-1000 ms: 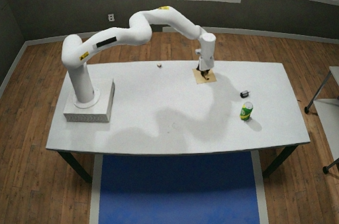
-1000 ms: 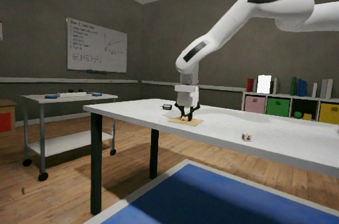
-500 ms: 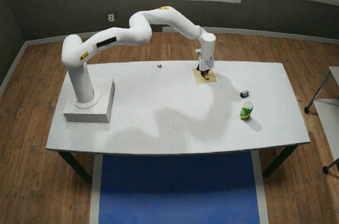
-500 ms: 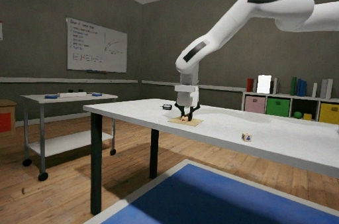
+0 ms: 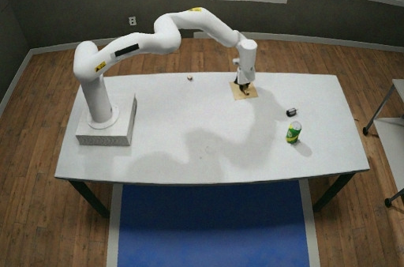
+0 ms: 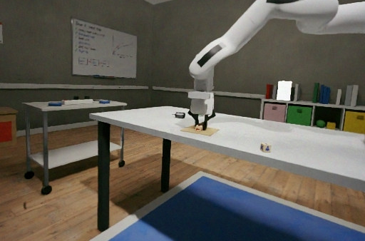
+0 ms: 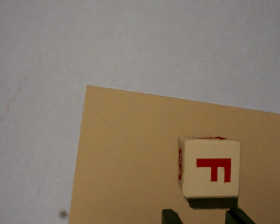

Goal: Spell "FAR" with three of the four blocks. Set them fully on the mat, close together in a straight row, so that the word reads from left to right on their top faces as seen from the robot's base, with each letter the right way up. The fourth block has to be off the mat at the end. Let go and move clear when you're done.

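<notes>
My hand is 2 cm above the tan mat. Also, from my hand: green soda can 31 cm to the right, 28 cm ahead, 4 cm above; small black object 29 cm ahead, 13 cm to the right, 1 cm below.
</notes>
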